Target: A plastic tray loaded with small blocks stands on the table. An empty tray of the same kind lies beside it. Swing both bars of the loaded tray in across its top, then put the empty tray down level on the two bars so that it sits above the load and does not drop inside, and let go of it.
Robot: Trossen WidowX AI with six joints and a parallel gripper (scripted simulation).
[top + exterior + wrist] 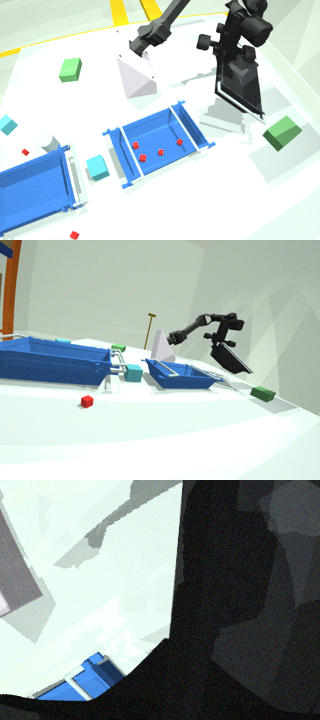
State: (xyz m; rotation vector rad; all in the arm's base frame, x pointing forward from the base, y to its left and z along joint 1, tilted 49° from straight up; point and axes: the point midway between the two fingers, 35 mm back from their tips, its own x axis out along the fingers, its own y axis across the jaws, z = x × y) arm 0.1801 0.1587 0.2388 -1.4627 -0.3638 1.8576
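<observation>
Now: gripper tip 80 mm to the right of the black tray and 30 mm short of it. From my gripper tip the other things lie so: cylinder (610 mm to the right, 150 mm ahead, 110 mm below).
</observation>
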